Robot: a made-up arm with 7 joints. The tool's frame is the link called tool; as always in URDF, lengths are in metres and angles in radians. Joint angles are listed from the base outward. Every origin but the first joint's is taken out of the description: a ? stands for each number. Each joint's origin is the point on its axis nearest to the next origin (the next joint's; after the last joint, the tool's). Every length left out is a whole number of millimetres.
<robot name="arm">
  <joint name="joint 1" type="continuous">
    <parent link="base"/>
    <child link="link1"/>
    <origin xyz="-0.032 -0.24 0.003" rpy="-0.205 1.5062 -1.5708"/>
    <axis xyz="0 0 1"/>
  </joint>
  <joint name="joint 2" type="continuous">
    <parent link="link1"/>
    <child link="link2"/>
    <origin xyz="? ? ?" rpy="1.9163 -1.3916 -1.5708"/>
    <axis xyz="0 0 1"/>
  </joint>
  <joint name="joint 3" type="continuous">
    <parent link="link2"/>
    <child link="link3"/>
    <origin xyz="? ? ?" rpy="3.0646 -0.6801 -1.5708"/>
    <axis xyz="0 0 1"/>
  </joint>
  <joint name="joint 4" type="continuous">
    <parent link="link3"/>
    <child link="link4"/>
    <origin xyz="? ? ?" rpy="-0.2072 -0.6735 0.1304"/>
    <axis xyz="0 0 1"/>
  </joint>
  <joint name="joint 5" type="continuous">
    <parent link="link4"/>
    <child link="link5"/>
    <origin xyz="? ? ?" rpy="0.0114 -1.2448 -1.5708"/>
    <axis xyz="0 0 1"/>
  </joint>
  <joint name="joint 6" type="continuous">
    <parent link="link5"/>
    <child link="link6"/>
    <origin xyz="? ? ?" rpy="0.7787 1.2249 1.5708"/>
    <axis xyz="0 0 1"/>
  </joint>
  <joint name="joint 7" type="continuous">
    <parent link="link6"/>
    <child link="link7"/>
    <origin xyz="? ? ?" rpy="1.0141 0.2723 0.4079"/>
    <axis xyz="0 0 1"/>
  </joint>
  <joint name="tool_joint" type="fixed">
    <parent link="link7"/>
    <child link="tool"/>
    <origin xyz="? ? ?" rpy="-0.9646 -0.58 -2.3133"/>
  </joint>
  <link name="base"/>
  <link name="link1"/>
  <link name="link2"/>
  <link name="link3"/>
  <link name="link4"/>
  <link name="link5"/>
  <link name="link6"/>
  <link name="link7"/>
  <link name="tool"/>
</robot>
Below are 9 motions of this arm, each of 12 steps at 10 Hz.
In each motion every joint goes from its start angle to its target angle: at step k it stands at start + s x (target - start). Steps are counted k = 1, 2, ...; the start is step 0. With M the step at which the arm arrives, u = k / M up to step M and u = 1 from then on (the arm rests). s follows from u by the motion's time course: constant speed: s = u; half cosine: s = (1 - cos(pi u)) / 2; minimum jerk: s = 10 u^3 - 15 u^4 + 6 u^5.
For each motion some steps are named. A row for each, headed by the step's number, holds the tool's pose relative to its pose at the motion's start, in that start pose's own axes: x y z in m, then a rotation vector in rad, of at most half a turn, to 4 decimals.
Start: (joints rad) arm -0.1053 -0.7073 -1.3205 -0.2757 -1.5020 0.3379 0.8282
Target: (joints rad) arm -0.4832 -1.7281 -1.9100 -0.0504 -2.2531 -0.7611 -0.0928
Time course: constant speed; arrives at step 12
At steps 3, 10, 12:
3: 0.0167 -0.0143 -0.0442 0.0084 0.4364 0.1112
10: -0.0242 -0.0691 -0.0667 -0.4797 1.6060 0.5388
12: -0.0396 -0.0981 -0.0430 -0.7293 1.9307 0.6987

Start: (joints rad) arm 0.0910 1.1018 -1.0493 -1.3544 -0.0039 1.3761 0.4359
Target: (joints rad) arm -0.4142 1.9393 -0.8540 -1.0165 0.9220 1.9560 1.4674
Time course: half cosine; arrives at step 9
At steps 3, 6, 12:
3: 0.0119 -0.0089 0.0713 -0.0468 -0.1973 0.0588
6: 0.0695 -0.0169 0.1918 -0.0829 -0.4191 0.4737
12: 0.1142 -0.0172 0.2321 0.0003 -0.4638 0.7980

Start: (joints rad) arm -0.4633 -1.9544 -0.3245 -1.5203 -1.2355 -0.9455 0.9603
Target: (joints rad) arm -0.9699 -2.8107 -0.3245 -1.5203 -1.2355 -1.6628 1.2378
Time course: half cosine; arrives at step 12
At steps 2, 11, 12:
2: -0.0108 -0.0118 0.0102 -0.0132 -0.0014 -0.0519
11: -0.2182 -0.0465 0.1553 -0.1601 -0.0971 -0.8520
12: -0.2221 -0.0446 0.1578 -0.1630 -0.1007 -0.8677

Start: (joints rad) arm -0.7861 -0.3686 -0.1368 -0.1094 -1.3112 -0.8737 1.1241
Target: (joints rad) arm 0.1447 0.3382 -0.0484 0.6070 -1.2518 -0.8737 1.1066
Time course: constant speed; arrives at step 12
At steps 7, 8, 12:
7: 0.0650 0.0583 -0.0120 0.0793 0.1132 0.3779
8: 0.0728 0.0682 -0.0143 0.0899 0.1312 0.4327
12: 0.1000 0.1127 -0.0251 0.1299 0.2047 0.6577

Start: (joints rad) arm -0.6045 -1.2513 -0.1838 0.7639 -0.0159 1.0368 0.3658
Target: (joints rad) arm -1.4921 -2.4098 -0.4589 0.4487 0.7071 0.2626 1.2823
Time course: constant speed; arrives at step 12
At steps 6, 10, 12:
6: -0.0693 -0.0169 0.0000 0.3336 -0.3221 0.0431
10: -0.1209 -0.0198 -0.0291 0.6846 -0.5080 0.0336
12: -0.1453 -0.0180 -0.0487 0.8913 -0.5870 0.0202

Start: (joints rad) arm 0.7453 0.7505 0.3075 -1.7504 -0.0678 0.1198 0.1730
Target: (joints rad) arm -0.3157 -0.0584 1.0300 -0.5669 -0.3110 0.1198 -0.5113
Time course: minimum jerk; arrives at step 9
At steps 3, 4, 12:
3: 0.0603 0.0562 0.0084 0.2995 -0.1793 -0.3258
4: 0.1079 0.0693 0.0365 0.5443 -0.2733 -0.6751
12: 0.0651 -0.0490 0.0482 0.9312 -0.2003 -2.0846

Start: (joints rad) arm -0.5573 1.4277 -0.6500 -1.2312 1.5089 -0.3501 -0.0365
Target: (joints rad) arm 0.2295 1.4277 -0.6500 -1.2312 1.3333 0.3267 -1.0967
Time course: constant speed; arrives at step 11
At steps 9, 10, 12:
9: -0.0346 -0.0119 0.0523 -0.1430 -0.0551 -1.1247
10: -0.0449 -0.0109 0.0570 -0.1198 -0.0443 -1.2560
12: -0.0561 -0.0087 0.0610 -0.0876 -0.0309 -1.3862

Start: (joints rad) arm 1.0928 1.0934 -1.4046 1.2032 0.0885 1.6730 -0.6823
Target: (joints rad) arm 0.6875 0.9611 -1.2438 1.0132 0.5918 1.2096 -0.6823
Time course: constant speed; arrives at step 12
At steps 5, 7, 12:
5: -0.0152 -0.0200 0.0064 -0.3205 0.1871 -0.0625
7: -0.0230 -0.0289 0.0111 -0.4436 0.2682 -0.0947
12: -0.0475 -0.0510 0.0307 -0.7370 0.4831 -0.1957

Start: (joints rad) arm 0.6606 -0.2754 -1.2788 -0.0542 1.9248 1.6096 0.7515
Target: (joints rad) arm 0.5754 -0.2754 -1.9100 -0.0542 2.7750 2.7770 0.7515
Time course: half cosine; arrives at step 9
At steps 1, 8, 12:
1: 0.0093 -0.0011 0.0061 -0.0279 -0.0291 0.0382
8: 0.1094 0.1593 0.1928 -0.5195 -1.2160 1.3161
12: 0.1041 0.1655 0.1963 -0.5231 -1.2613 1.3572

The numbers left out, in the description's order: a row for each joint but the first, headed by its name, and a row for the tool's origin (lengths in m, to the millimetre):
joint 2: -0.07 -0.017 0
joint 3: 0.021 -0.01 0
joint 4: 0.036 -0.03 0
joint 5: -0.044 0.178 0
joint 6: 0.109 0.136 0
joint 7: -0.087 -0.112 0
tool: -0.015 -0.03 0

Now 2 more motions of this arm.
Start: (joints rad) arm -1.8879 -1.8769 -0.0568 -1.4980 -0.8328 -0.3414 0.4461
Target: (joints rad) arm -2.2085 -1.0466 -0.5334 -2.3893 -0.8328 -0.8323 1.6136
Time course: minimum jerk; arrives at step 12
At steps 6, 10, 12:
6: -0.2653 0.1395 -0.0046 0.9752 0.6968 -0.0008
10: -0.3793 0.2025 0.2266 1.8534 1.2046 -0.5519
12: -0.3796 0.2009 0.2463 1.9070 1.2429 -0.6125

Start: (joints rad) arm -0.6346 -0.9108 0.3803 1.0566 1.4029 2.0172 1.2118
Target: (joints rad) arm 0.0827 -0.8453 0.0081 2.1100 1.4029 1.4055 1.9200
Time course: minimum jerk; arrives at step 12
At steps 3, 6, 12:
3: 0.0207 0.0131 -0.0088 0.0492 0.1039 0.0461
6: 0.0846 0.0812 -0.0389 0.1670 0.4676 0.1739
12: 0.1234 0.2018 -0.0663 0.1419 0.7913 0.2814

